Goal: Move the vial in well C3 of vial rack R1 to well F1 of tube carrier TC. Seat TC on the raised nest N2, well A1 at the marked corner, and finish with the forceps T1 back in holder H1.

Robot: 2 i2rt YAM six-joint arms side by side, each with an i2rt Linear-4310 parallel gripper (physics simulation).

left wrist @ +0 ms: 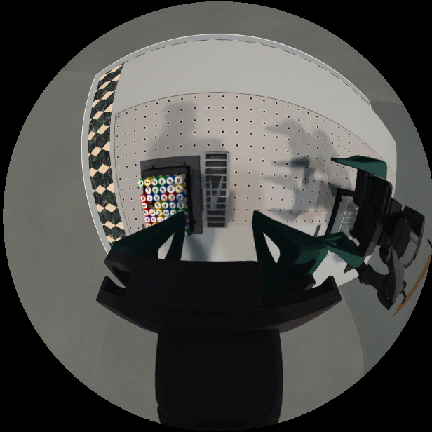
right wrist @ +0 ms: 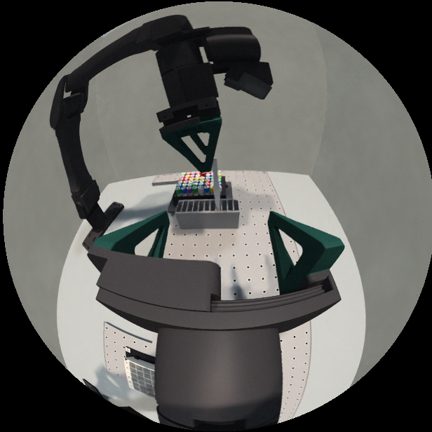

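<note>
The vial rack (left wrist: 189,192), full of coloured numbered caps, stands on a dark grey plate (left wrist: 197,175). Its caps (right wrist: 196,183) also show in the right wrist view. A slotted grey holder (left wrist: 216,224) (right wrist: 207,220) stands beside it, with the forceps (left wrist: 215,194) (right wrist: 216,185) upright in it. My left gripper (left wrist: 218,216) (right wrist: 207,161) is part open and empty, pointing down, its tips near the forceps' top in the right wrist view; the exact gap is unclear. My right gripper (right wrist: 218,216) is wide open and empty, away from the holder. Carrier and nest labels are unreadable.
A pale gridded block (left wrist: 347,220) (right wrist: 142,377) in a dark frame lies on the far side, partly hidden by the right arm. A perforated board (left wrist: 250,112) (right wrist: 250,245) lies under the racks. A patterned strip (left wrist: 102,165) runs along one table edge.
</note>
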